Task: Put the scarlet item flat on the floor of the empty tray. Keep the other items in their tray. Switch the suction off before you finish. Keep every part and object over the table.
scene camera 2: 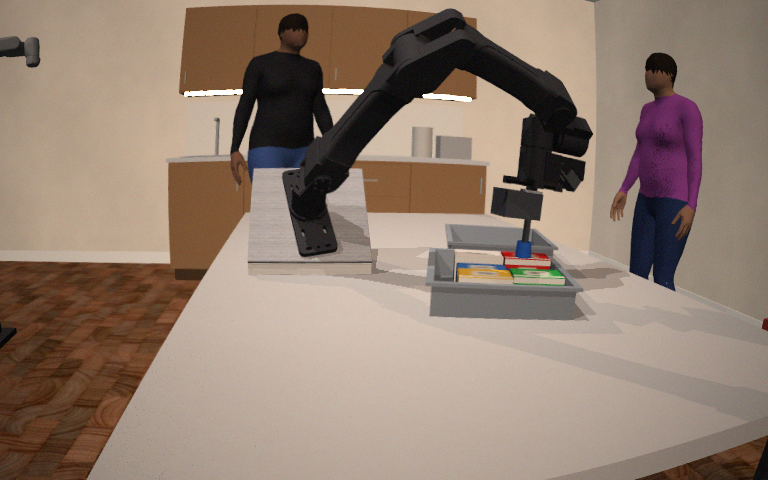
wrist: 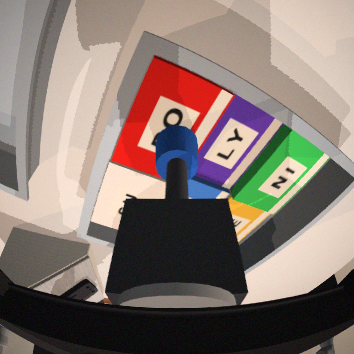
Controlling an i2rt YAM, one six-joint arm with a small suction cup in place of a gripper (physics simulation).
Labels:
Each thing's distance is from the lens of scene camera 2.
grey tray [scene camera 2: 470,237]: 1.24 m
grey tray [scene camera 2: 448,299]: 0.71 m
yellow box [scene camera 2: 463,275]: 0.77 m
cream box [scene camera 2: 460,256]: 0.87 m
The marked spots on the yellow box and the cream box are 0.10 m apart.

